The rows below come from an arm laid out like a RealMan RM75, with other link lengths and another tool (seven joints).
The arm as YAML. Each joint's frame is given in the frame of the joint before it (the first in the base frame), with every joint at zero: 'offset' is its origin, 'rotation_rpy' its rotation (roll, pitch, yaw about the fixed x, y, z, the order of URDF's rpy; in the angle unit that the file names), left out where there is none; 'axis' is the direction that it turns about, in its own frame. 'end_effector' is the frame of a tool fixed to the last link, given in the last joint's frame.
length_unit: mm
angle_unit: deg
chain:
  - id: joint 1
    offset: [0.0, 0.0, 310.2]
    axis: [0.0, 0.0, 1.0]
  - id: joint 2
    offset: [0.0, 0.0, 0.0]
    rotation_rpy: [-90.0, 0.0, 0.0]
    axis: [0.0, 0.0, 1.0]
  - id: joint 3
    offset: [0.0, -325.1, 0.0]
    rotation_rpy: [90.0, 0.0, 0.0]
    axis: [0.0, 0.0, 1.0]
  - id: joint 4
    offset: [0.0, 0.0, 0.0]
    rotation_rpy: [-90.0, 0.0, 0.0]
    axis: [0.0, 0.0, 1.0]
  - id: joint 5
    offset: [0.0, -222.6, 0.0]
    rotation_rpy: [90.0, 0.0, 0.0]
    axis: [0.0, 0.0, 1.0]
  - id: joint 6
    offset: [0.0, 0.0, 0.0]
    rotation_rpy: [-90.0, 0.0, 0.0]
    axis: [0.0, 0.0, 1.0]
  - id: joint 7
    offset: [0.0, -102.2, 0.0]
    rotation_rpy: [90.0, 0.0, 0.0]
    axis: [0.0, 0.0, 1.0]
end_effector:
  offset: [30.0, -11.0, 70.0]
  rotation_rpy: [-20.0, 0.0, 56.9]
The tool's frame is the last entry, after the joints.
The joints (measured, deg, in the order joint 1, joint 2, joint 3, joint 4, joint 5, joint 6, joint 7), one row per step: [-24.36 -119.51 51.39 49.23 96.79 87.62 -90.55]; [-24.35 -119.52 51.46 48.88 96.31 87.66 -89.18]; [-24.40 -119.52 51.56 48.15 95.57 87.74 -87.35]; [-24.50 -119.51 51.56 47.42 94.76 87.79 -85.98]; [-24.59 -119.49 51.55 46.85 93.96 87.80 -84.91]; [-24.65 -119.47 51.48 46.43 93.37 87.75 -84.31]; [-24.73 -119.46 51.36 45.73 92.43 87.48 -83.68]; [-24.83 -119.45 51.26 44.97 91.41 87.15 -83.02]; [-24.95 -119.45 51.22 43.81 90.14 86.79 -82.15]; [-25.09 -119.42 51.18 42.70 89.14 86.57 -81.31]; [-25.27 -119.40 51.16 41.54 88.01 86.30 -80.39]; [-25.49 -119.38 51.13 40.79 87.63 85.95 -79.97]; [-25.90 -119.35 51.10 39.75 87.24 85.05 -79.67]
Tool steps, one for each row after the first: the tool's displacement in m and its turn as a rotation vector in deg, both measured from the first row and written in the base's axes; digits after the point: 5 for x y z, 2 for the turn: [0.00062 -0.00076 -0.00022 0.64 0.00 -0.89]; [0.00133 -0.00173 -0.00101 1.38 -0.17 -1.97]; [0.00201 -0.00202 -0.00115 2.04 -0.61 -2.67]; [0.00276 -0.00195 -0.00070 2.69 -1.07 -3.20]; [0.00294 -0.00162 -0.00006 3.17 -1.48 -3.37]; [0.00261 -0.00062 0.00081 3.87 -2.22 -3.21]; [0.00227 0.00059 0.00166 4.63 -3.00 -3.01]; [0.00143 0.00159 0.00167 5.37 -4.02 -2.67]; [0.00051 0.00223 0.00132 5.92 -4.81 -2.44]; [-0.00015 0.00315 0.00104 6.57 -5.66 -2.21]; [-0.00078 0.00444 0.00007 6.82 -5.93 -1.90]; [-0.00198 0.00762 -0.00165 7.13 -6.12 -1.09]
